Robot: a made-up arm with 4 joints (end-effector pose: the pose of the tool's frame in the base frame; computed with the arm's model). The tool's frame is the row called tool.
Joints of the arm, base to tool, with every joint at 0 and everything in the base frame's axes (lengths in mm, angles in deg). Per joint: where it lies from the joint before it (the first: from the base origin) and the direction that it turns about. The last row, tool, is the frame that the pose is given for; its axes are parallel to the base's.
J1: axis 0 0 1 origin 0.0 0.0 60.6
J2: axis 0 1 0 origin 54.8 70.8 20.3
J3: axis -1 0 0 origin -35.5 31.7 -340.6
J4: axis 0 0 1 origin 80.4 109.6 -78.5
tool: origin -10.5 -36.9 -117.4
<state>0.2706 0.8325 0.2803 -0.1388</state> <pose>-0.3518 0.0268 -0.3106 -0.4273 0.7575 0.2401</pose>
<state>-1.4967 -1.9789 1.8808 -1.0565</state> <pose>-0.0850 -0.4049 0.2374 1.2781 0.9078 1.1955</pose>
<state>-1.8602 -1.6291 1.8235 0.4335</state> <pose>-0.2184 -0.3651 0.1527 1.9061 -0.9429 2.1505</pose>
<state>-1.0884 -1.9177 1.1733 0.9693</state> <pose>0.1866 -0.4580 0.3128 -1.8490 -0.1957 -1.1885</pose>
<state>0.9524 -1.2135 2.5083 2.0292</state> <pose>0.2727 0.1981 0.0703 -1.7939 0.5841 0.4988</pose>
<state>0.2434 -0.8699 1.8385 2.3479</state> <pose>0.4371 -0.0154 -0.1249 -1.4185 1.2235 1.0730</pose>
